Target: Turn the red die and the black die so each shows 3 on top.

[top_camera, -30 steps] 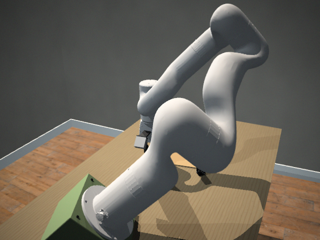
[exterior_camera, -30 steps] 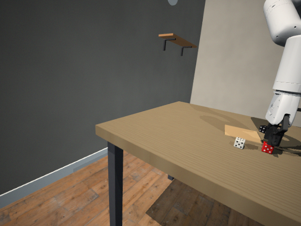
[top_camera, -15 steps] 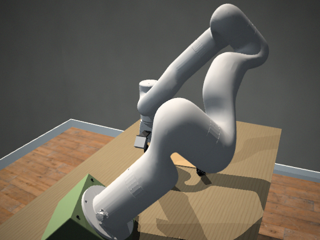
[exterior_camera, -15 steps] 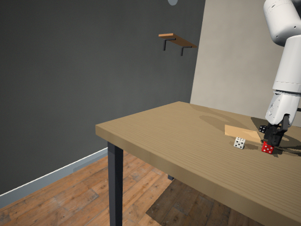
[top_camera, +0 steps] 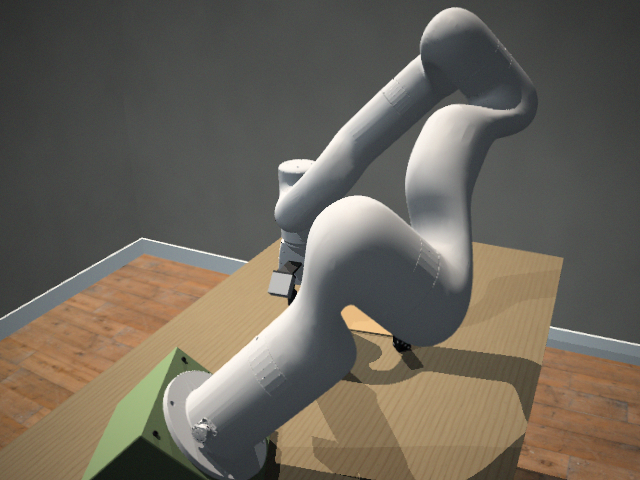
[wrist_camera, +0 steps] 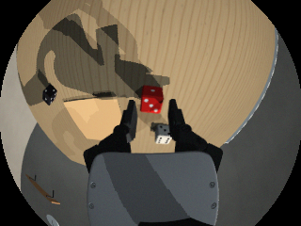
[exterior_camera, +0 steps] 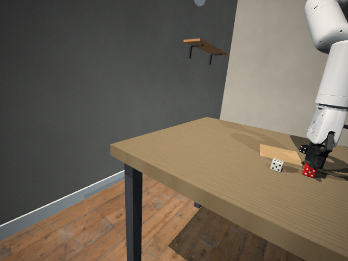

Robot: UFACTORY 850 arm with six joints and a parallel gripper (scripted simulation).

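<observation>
Now: the red die 40 mm below my hand. Round my hand: tan mat (120 mm to the right, 80 mm ahead, 50 mm below); then black die (230 mm to the right, 40 mm below, 10 mm behind); then white die (90 mm ahead, 40 mm below, 30 mm to the left).
</observation>
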